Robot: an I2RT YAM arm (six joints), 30 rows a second.
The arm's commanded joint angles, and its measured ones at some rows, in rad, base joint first. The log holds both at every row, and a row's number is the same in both.
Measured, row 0:
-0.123 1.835 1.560 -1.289 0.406 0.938
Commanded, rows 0 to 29:
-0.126 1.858 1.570 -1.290 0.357 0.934
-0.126 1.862 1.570 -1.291 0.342 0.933
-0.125 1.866 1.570 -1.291 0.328 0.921
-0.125 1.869 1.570 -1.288 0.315 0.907
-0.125 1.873 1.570 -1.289 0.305 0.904
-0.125 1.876 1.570 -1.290 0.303 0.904
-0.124 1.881 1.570 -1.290 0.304 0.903
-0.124 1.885 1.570 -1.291 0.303 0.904
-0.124 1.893 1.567 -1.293 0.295 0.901
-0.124 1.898 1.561 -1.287 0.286 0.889
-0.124 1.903 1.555 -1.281 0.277 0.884
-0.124 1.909 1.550 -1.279 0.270 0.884
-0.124 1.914 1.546 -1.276 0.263 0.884
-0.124 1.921 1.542 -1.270 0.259 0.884
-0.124 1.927 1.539 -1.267 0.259 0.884
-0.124 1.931 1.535 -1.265 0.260 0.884
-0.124 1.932 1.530 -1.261 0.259 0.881
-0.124 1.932 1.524 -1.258 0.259 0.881
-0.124 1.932 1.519 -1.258 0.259 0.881
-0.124 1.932 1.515 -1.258 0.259 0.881
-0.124 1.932 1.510 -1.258 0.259 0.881
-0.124 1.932 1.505 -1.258 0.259 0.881
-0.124 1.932 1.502 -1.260 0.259 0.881
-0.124 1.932 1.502 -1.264 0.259 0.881
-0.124 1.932 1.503 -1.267 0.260 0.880
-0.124 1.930 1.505 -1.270 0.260 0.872
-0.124 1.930 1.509 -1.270 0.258 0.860
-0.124 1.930 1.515 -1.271 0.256 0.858
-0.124 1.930 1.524 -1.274 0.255 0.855
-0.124 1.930 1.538 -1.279 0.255 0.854
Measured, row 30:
-0.123 1.929 1.511 -1.276 0.258 0.869
